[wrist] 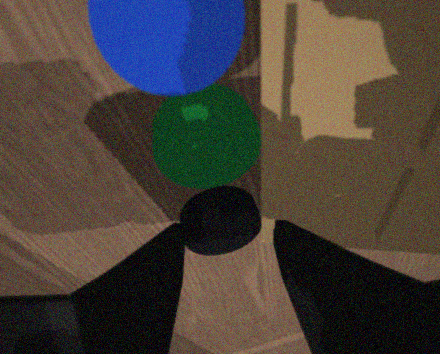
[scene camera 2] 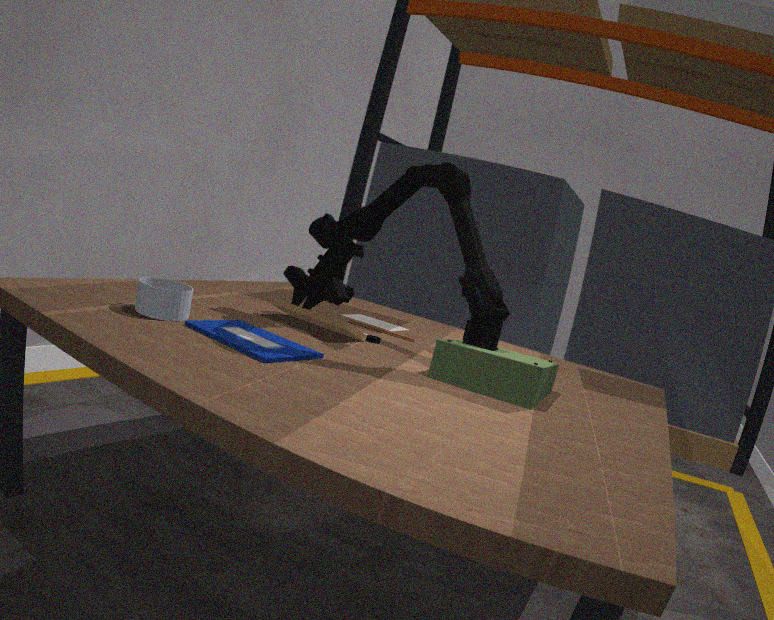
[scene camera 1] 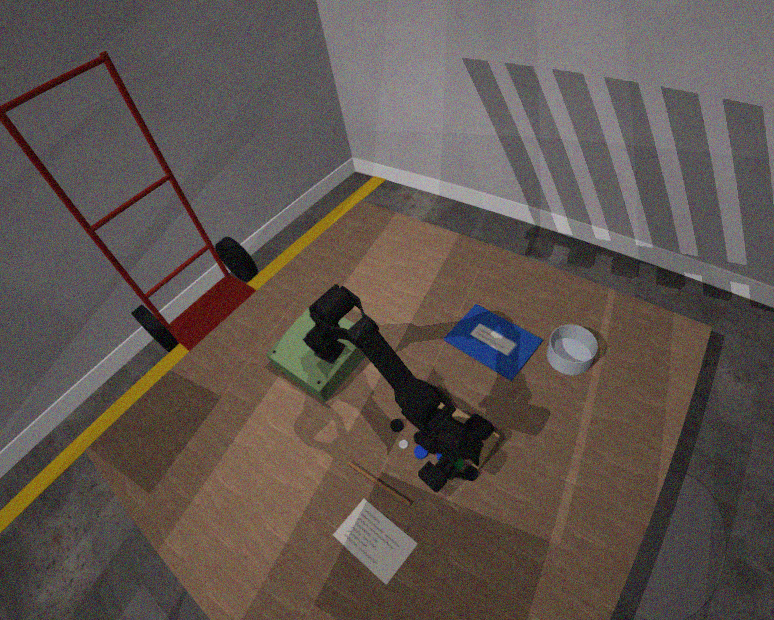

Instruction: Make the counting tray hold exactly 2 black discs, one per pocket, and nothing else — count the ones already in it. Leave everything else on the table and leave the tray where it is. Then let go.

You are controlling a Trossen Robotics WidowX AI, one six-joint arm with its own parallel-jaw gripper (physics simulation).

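My gripper (scene camera 1: pixel 460 457) (scene camera 2: pixel 302 304) (wrist: pixel 229 232) is partly open, low beside the wooden counting tray (scene camera 2: pixel 332 324) (wrist: pixel 325 45). In the wrist view a black disc (wrist: pixel 220 220) shows between the fingertips, close to the left one, with a narrow gap at the right one. It lies beside a green disc (scene camera 1: pixel 460 463) (wrist: pixel 206 136), next to a blue disc (wrist: pixel 167 45), all left of the tray. Another black disc (scene camera 1: pixel 396 424) (scene camera 2: pixel 372 339) lies on the table. The arm hides most of the tray in scene view 1, so its pockets' contents cannot be counted.
A white disc (scene camera 1: pixel 403 444) and a blue disc (scene camera 1: pixel 420 451) lie near the gripper. A thin brown stick (scene camera 1: pixel 381 483), a printed sheet (scene camera 1: pixel 376 541), a blue panel (scene camera 1: pixel 461 333) (scene camera 2: pixel 284 350) and a round grey bowl (scene camera 1: pixel 571 361) (scene camera 2: pixel 161 306) are on the table.
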